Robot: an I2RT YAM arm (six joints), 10 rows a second.
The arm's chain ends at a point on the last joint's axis. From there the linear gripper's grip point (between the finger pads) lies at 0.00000 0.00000 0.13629 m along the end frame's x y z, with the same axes.
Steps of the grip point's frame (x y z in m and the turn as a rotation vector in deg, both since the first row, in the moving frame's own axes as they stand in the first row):
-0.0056, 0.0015, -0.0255, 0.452, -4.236, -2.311
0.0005, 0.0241, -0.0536, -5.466, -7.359, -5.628
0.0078, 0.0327, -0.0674, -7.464, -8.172, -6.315
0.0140, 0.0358, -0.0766, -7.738, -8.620, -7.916
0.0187, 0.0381, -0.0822, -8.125, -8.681, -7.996
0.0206, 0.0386, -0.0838, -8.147, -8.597, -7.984
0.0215, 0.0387, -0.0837, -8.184, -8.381, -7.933
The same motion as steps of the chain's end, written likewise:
0.0045, 0.0024, -0.0251, 0.452, -4.236, -2.311
0.0173, 0.0103, -0.0519, -5.466, -7.359, -5.628
0.0261, 0.0140, -0.0649, -7.464, -8.172, -6.315
0.0330, 0.0162, -0.0738, -7.738, -8.620, -7.916
0.0378, 0.0175, -0.0793, -8.125, -8.681, -7.996
0.0395, 0.0180, -0.0809, -8.147, -8.597, -7.984
0.0399, 0.0181, -0.0809, -8.184, -8.381, -7.933

